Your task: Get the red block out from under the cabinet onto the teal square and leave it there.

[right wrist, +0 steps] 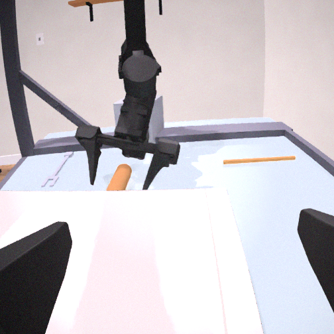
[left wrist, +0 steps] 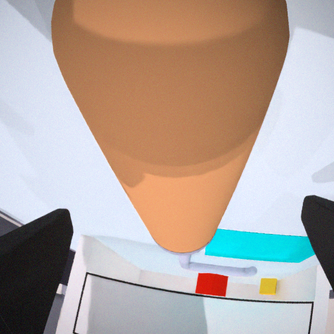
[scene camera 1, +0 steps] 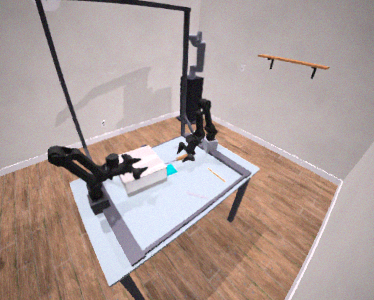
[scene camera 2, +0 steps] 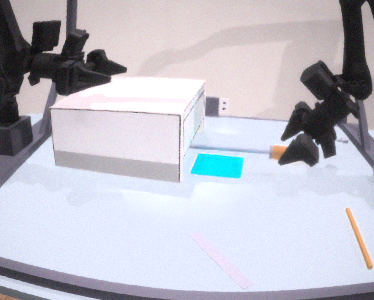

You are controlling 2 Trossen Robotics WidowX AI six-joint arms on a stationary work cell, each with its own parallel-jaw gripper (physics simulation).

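Frame: origin at the left arm's base, x back, y right, z up, level; millimetres.
Seen in the pictures: left gripper, fingertip midpoint: point(scene camera 1: 179, 158) point(scene camera 2: 280, 151); right gripper, fingertip midpoint: point(scene camera 1: 144, 163) point(scene camera 2: 119, 74); left arm's base, origin of the base link: point(scene camera 1: 210, 138); right arm's base, origin of the base link: point(scene camera 1: 97, 196) point(scene camera 2: 6, 121).
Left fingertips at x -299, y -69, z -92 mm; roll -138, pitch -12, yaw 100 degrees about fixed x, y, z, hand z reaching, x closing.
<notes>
Pixels of each thing's top centre, then the offset from my left fingertips to it. "pt": a spot on its surface instead.
- white cabinet, middle of its top: point(scene camera 2: 132, 90) point(scene camera 1: 138, 161) dx -323, dy -90, dz +115 mm
- teal square, surface spot: point(scene camera 2: 218, 166) point(scene camera 1: 168, 170) pt dx -113, dy -93, dz -20 mm
- orange stick, middle of its top: point(scene camera 2: 358, 233) point(scene camera 1: 216, 174) dx +211, dy -247, dz -14 mm
- pink strip, middle of its top: point(scene camera 2: 219, 258) point(scene camera 1: 197, 195) dx +2, dy -376, dz -20 mm
The red block point(left wrist: 211, 284) shows at the opening of the white cabinet point(scene camera 1: 145, 181) point(scene camera 2: 117, 130) point(right wrist: 130, 260), in the left wrist view. The teal square point(scene camera 1: 171, 170) point(scene camera 2: 218, 166) point(left wrist: 260, 246) lies outside the cabinet. A hook tool with an orange handle point(scene camera 2: 276, 152) point(left wrist: 175, 100) point(right wrist: 120, 177) lies on the table; its grey bent end point(left wrist: 220, 268) is on the handle side of the red block. My left gripper point(scene camera 1: 182, 155) point(scene camera 2: 282, 151) point(left wrist: 189, 216) point(right wrist: 116, 190) is open and empty around or above the handle. My right gripper point(scene camera 1: 143, 167) point(scene camera 2: 118, 74) point(right wrist: 186, 229) is open and empty above the cabinet.
A yellow block point(left wrist: 268, 286) is beside the red block, at the cabinet opening. An orange stick point(scene camera 1: 217, 175) point(scene camera 2: 359, 237) point(right wrist: 260, 160) and a pink strip point(scene camera 1: 197, 195) point(scene camera 2: 221, 260) lie on the table. A wrench point(right wrist: 59, 169) lies near the table's far edge in the right wrist view.
</notes>
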